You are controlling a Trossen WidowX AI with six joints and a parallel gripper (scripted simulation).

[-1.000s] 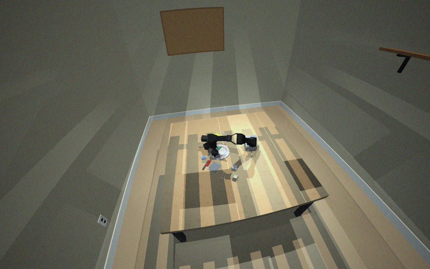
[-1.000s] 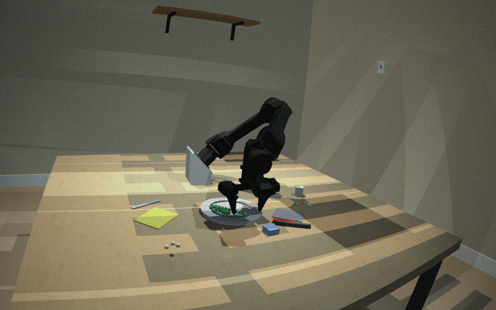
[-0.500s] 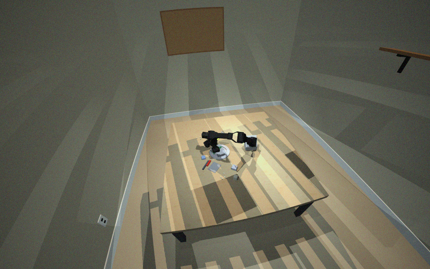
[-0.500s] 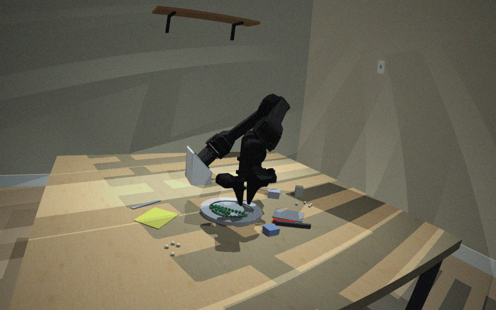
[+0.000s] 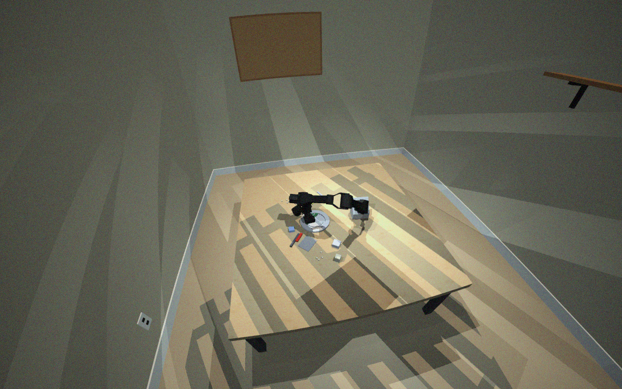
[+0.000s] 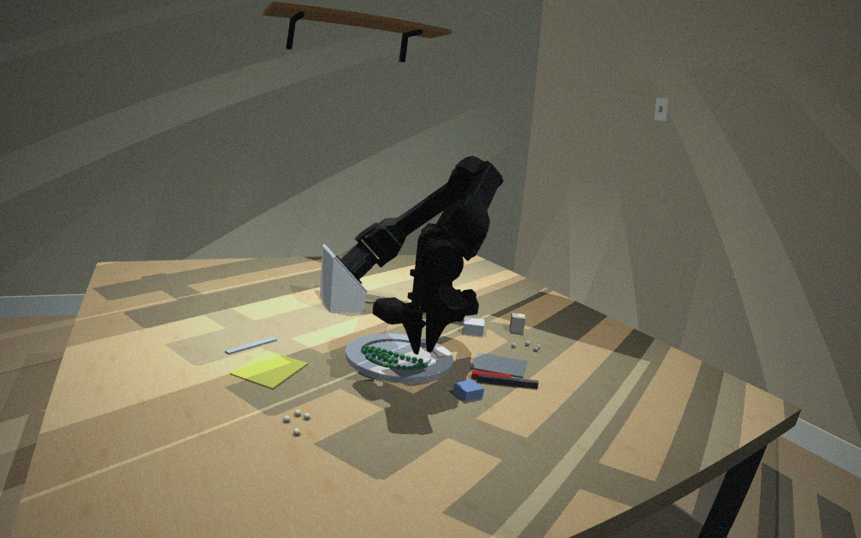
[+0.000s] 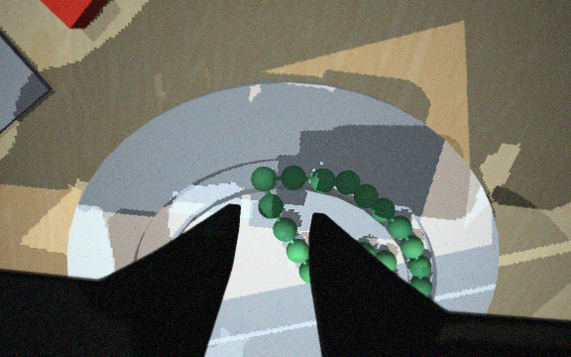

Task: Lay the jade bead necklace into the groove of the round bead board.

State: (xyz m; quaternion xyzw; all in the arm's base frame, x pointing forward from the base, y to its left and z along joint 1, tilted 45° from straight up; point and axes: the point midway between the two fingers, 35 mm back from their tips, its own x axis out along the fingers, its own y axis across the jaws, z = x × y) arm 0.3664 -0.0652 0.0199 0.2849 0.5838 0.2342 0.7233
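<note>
My gripper tip is 6 cm past the round grey bead board, 3 cm above it and 1 cm to the left of it. Round my gripper tip: grey plate 16 cm to the left, 4 cm ahead, 3 cm below; blue block 11 cm ahead, 3 cm below, 2 cm to the left; red and black pen 11 cm to the left, 10 cm ahead, 3 cm below.
</note>
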